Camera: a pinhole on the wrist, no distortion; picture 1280 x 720 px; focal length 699.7 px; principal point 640.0 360.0 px. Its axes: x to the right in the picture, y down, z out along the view. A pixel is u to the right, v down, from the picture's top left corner.
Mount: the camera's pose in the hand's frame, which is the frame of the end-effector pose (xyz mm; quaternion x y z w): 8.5 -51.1 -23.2 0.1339 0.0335 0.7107 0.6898
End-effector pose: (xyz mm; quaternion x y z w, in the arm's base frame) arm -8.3 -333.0 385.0 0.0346 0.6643 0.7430 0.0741
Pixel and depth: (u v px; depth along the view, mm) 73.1 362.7 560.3
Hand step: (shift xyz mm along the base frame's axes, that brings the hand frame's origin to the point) -38.1 526.7 -527.7
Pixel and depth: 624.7 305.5 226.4
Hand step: -44.2 207.9 -67.5
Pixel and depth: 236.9 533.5 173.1
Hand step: 23.2 156.5 -158.6
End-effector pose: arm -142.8 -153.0 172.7 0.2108 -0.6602 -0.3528 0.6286
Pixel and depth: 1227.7 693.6 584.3
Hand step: -587.9 455.5 187.5
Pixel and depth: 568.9 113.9 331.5
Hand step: -302.9 -174.3 56.0
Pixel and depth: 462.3 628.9 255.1
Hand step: -253.1 -36.6 -121.3
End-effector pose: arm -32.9 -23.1 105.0 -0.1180 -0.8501 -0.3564 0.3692
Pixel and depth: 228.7 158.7 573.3
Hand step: -667.1 -40.5 -225.6
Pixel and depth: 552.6 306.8 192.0
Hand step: -178.5 30.7 -76.6
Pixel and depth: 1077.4 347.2 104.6
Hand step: -71.3 57.3 -16.8
